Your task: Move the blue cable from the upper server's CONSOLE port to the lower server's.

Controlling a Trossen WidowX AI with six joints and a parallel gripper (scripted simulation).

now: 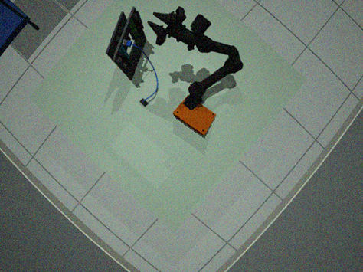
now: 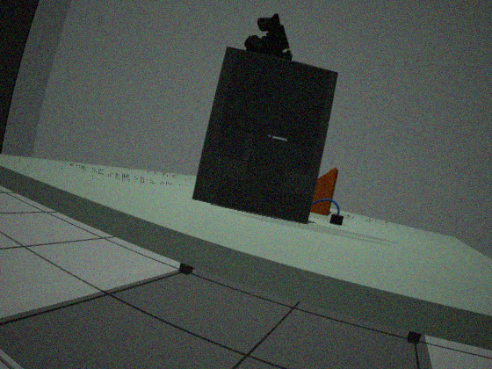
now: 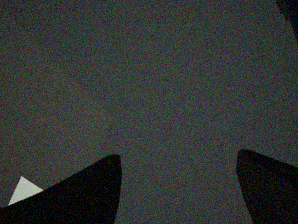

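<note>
My gripper tip is 220 mm above the plug, 120 mm short of it and 110 mm to the right of it.
</note>
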